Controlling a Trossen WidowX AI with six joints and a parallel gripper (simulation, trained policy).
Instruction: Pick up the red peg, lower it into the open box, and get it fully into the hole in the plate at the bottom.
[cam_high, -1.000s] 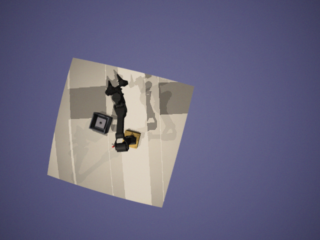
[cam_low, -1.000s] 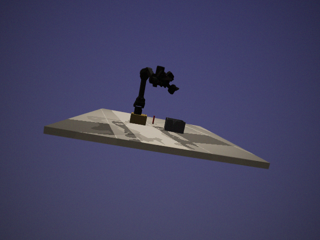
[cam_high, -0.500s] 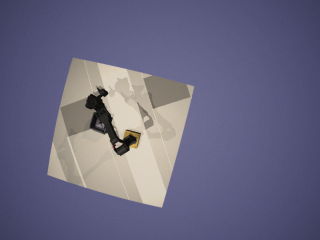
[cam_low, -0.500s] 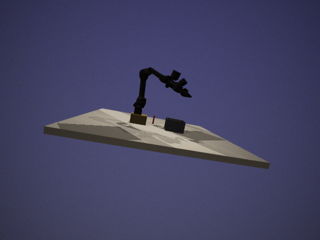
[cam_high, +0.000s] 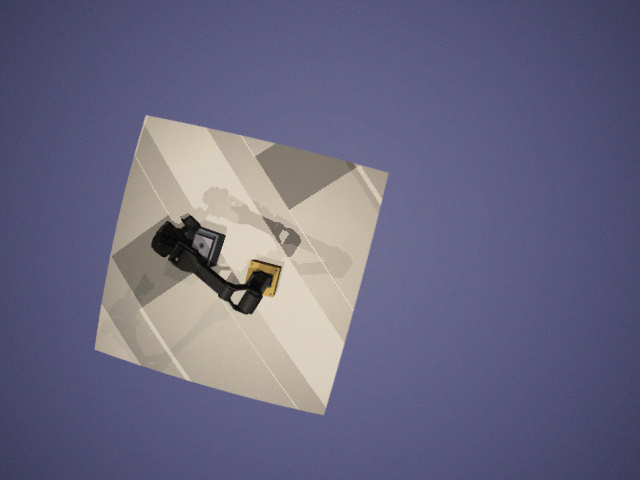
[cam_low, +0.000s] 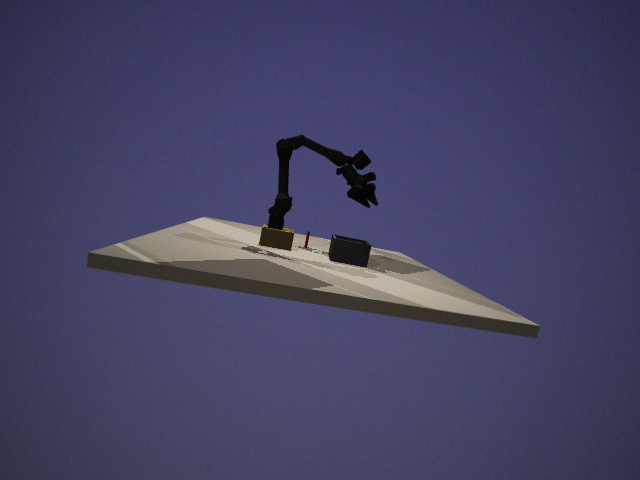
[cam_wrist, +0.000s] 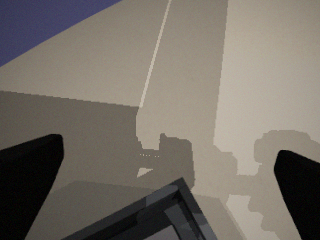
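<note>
The red peg is 210 mm behind my gripper tip, 270 mm to the left of it and 220 mm below it. Round my gripper tip: grey plate: 50 mm behind, 80 mm to the left, 220 mm below; dark box: 50 mm behind, 80 mm to the left, 230 mm below.
</note>
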